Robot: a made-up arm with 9 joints. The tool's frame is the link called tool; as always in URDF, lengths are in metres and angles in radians. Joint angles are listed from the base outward.
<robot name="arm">
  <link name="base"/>
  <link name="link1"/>
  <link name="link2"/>
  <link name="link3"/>
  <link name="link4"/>
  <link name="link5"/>
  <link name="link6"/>
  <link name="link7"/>
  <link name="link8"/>
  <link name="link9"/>
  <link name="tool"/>
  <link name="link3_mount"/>
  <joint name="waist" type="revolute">
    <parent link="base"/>
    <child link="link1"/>
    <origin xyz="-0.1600 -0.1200 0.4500" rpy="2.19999 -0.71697 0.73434"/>
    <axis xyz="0 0 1"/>
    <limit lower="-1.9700" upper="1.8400"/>
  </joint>
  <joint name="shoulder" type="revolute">
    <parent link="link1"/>
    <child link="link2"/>
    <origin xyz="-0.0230 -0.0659 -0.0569" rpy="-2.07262 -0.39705 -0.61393"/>
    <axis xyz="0 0 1"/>
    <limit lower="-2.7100" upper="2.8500"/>
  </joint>
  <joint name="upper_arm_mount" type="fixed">
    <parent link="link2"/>
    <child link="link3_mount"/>
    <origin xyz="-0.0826 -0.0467 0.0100" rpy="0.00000 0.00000 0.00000"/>
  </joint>
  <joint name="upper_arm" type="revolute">
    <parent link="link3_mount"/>
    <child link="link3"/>
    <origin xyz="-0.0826 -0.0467 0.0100" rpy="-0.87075 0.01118 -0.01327"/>
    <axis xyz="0 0 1"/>
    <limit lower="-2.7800" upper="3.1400"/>
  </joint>
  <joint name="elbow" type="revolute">
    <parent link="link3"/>
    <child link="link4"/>
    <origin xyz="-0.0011 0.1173 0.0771" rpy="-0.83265 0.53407 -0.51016"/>
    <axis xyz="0 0 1"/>
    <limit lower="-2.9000" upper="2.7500"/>
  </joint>
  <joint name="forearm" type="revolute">
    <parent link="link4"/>
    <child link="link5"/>
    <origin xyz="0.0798 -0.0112 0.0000" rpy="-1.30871 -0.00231 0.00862"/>
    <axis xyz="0 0 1"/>
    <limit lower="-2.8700" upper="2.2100"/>
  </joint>
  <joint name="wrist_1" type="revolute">
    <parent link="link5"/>
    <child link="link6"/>
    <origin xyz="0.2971 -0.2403 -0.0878" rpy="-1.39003 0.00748 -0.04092"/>
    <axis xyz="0 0 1"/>
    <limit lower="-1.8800" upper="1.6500"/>
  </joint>
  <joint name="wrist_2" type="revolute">
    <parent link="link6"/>
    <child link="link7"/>
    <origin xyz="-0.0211 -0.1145 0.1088" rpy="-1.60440 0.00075 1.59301"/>
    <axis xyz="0 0 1"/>
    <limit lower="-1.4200" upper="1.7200"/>
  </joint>
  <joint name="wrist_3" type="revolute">
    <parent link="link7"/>
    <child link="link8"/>
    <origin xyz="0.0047 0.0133 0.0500" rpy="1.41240 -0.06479 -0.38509"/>
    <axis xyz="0 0 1"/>
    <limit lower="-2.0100" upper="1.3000"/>
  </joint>
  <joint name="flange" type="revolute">
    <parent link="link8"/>
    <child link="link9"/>
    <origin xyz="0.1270 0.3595 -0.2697" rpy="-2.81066 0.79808 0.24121"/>
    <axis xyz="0 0 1"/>
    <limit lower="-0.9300" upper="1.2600"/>
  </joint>
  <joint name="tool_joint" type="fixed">
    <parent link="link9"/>
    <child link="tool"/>
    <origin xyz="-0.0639 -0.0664 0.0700" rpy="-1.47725 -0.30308 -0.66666"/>
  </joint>
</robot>
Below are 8 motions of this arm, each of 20 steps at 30 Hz.
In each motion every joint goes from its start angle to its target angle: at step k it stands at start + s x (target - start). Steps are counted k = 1, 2, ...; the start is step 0. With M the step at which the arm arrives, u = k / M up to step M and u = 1 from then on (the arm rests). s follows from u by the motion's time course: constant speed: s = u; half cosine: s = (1 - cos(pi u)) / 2; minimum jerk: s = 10 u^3 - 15 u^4 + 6 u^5.
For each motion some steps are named. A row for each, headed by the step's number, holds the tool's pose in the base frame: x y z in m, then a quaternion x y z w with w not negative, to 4 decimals.
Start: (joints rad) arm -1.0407 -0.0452 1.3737 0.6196 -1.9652 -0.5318 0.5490 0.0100 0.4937
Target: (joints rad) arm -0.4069 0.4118 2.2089 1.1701 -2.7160 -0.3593 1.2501 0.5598 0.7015
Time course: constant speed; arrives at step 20
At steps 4, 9, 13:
4: 0.1544 -0.0235 0.6927 -0.4212 -0.2403 0.3443 0.8039
9: 0.2232 -0.1628 0.6633 -0.4620 -0.1740 0.2772 0.8243
13: 0.2567 -0.2525 0.6645 -0.5145 -0.1446 0.2294 0.8135

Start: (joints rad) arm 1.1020 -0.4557 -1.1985 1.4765 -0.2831 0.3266 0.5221 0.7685 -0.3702
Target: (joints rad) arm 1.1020 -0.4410 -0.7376 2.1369 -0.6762 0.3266 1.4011 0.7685 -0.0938
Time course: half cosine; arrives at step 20
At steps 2, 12, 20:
2: 0.0620 -0.2432 0.9973 0.2837 -0.6053 0.4332 0.6046
12: -0.0923 0.1183 1.0579 0.3182 -0.4538 0.7330 0.3944
20: -0.2497 0.2255 1.0241 0.3084 -0.3624 0.8373 0.2692

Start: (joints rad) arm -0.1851 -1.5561 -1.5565 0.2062 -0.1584 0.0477 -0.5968 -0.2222 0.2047
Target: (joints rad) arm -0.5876 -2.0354 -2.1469 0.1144 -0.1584 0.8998 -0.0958 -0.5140 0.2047
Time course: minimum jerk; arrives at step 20
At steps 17, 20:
17: -0.1700 0.1088 0.7903 -0.7815 -0.0435 0.1269 0.6093
20: -0.1775 0.1131 0.7986 -0.7895 -0.0445 0.1090 0.6023

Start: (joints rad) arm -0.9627 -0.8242 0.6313 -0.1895 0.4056 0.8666 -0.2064 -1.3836 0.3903
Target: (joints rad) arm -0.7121 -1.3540 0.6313 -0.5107 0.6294 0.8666 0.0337 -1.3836 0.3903
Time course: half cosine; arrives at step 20
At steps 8, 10, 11, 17, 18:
8: -0.3261 0.1553 0.5436 0.6567 0.4530 0.5314 0.2849
10: -0.3080 0.1779 0.5364 0.6423 0.4087 0.5526 0.3393
11: -0.2969 0.1885 0.5341 0.6345 0.3848 0.5614 0.3665
17: -0.2309 0.2274 0.5371 0.5935 0.2616 0.5837 0.4885
18: -0.2247 0.2296 0.5384 0.5898 0.2508 0.5841 0.4980

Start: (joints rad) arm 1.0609 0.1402 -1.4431 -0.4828 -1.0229 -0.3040 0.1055 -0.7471 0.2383
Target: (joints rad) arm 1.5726 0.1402 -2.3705 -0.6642 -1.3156 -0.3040 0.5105 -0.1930 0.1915
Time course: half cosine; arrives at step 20
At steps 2, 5, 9, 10, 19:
2: -0.6242 0.1864 0.6712 0.1223 -0.1791 0.9192 0.3286
5: -0.5462 0.2205 0.7114 0.1206 -0.2467 0.8658 0.4184
9: -0.3541 0.1933 0.8150 0.1402 -0.3765 0.6974 0.5935
10: -0.3021 0.1596 0.8399 0.1522 -0.4059 0.6397 0.6347
19: -0.0848 -0.2116 0.8279 0.2913 -0.4988 0.2276 0.7840

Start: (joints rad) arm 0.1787 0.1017 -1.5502 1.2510 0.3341 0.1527 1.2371 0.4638 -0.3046
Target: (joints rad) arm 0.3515 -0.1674 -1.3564 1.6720 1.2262 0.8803 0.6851 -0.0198 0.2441
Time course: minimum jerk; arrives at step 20
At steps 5, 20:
5: 0.1174 0.2903 0.7038 0.5057 0.0901 0.7607 0.3969
20: 0.3288 0.3345 0.3069 0.9130 0.0039 0.1710 0.3705

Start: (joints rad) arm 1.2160 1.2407 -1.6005 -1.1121 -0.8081 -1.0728 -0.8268 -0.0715 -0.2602
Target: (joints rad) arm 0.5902 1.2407 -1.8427 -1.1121 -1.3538 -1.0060 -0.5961 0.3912 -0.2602
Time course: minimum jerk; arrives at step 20
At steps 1, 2, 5, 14, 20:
1: -0.7863 -0.0206 0.2903 0.4036 0.5438 -0.7341 0.0498
2: -0.7868 -0.0199 0.2935 0.4021 0.5429 -0.7357 0.0477
5: -0.7903 -0.0087 0.3330 0.3835 0.5304 -0.7558 0.0205
14: -0.6983 0.1559 0.5172 -0.3121 -0.3537 0.8640 0.1760
20: -0.6590 0.1989 0.5179 -0.3152 -0.2998 0.8755 0.2103

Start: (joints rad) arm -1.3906 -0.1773 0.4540 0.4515 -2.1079 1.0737 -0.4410 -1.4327 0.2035
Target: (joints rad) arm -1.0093 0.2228 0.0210 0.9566 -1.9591 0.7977 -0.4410 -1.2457 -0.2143
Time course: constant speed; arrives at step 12
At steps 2, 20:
2: -0.1379 -0.1888 0.5234 -0.4623 0.0545 0.0743 0.8819
20: -0.0978 -0.2204 0.4853 -0.4821 0.2391 -0.0779 0.8393

